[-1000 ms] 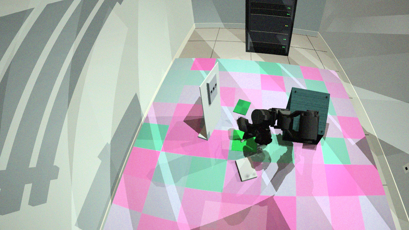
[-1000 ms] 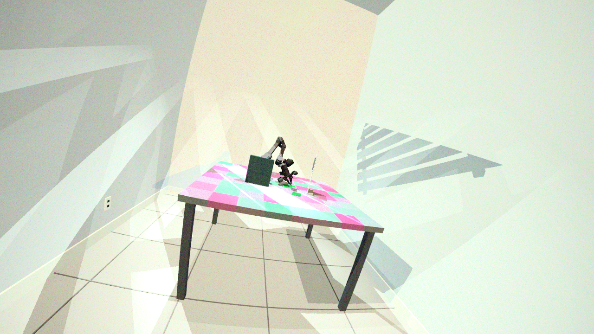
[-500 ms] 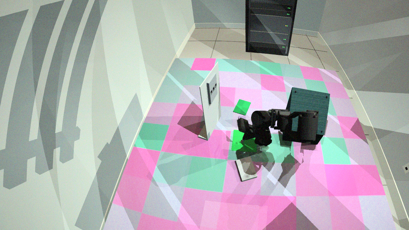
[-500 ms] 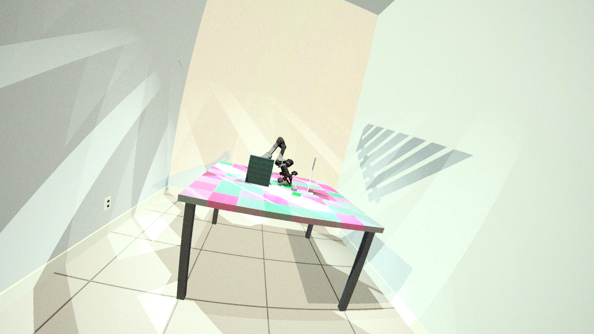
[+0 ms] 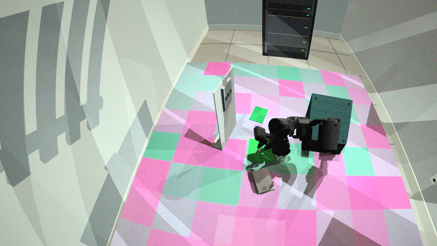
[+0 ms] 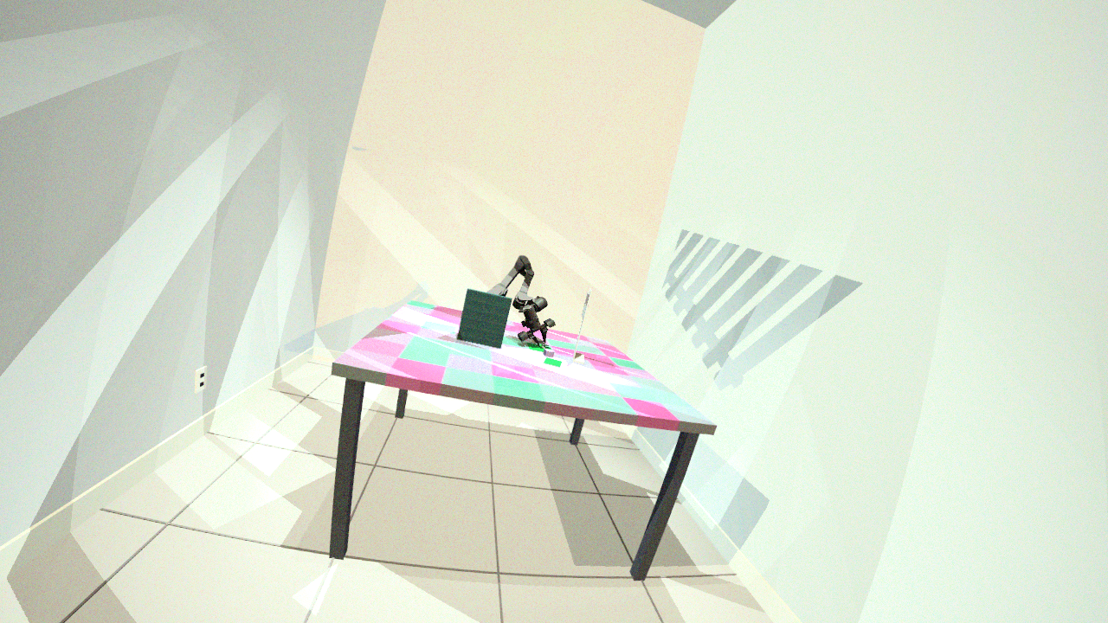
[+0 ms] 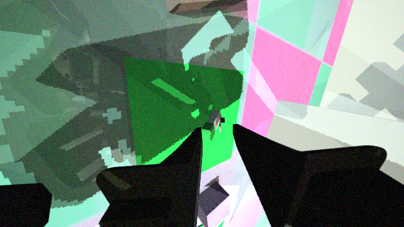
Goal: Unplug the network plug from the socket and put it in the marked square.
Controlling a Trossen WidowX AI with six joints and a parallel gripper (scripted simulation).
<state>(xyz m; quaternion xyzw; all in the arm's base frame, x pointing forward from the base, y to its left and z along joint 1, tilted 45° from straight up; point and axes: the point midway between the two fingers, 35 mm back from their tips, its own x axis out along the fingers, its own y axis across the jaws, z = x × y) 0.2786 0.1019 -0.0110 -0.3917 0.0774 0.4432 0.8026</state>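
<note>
The green network plug lies 1 cm below my gripper tip. Also, from my gripper tip: small pale block 12 cm to the right, 2 cm ahead, 1 cm below; then upright grey panel 16 cm ahead, 14 cm above, 6 cm to the right; then marked green square 2 cm below, 1 cm behind.
</note>
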